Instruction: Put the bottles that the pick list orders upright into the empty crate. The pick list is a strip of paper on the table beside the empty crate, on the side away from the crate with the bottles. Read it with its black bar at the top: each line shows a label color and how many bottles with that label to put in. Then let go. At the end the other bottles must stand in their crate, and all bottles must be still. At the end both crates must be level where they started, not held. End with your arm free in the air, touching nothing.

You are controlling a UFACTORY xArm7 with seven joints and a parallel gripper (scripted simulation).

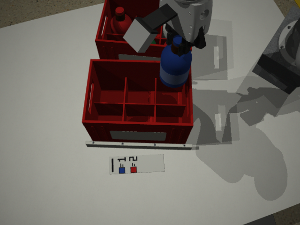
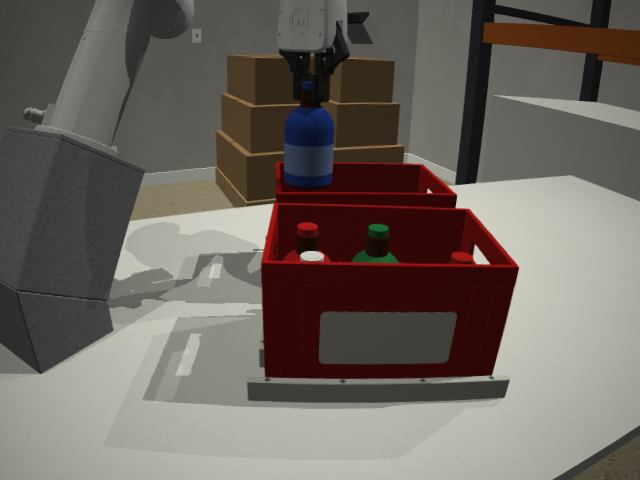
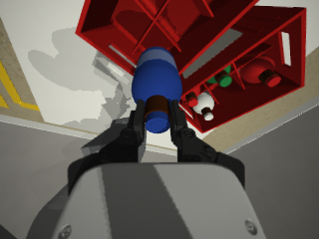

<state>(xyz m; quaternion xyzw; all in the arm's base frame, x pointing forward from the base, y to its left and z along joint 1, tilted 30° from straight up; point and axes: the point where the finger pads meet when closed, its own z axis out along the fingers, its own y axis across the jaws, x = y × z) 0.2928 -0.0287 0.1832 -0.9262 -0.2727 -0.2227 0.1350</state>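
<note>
My hand is 70 mm above the blue bottle. Round my hand: red bottle 250 mm to the right, 240 mm below, 140 mm ahead; green bottle 240 mm below, 150 mm to the right, 70 mm ahead; white bottle 240 mm below, 230 mm to the right, 30 mm behind.
</note>
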